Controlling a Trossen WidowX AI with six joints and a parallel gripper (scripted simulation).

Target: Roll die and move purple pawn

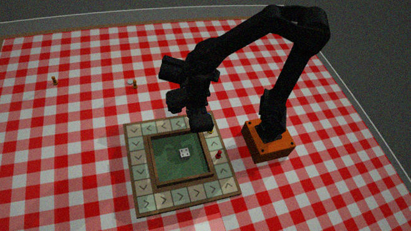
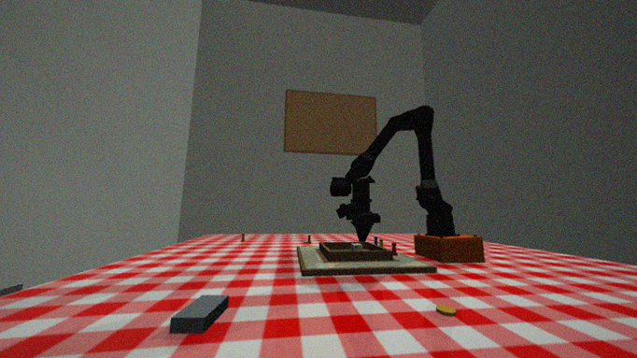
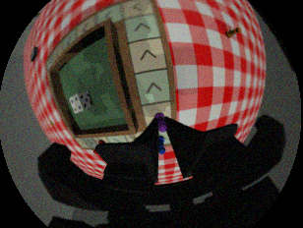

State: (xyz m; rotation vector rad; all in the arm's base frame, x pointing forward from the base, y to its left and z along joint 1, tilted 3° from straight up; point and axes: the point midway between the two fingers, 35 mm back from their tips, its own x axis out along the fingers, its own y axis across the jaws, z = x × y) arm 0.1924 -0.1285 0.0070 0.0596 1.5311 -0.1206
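The blue pawn lies 5 cm behind my gripper tip, 1 cm to the left of it and 1 cm above it. The rest, counted from my gripper tip: purple pawn 1 cm above; yellow pawn 5 cm to the left, 4 cm behind, 1 cm above; white die 11 cm to the left, 6 cm ahead.
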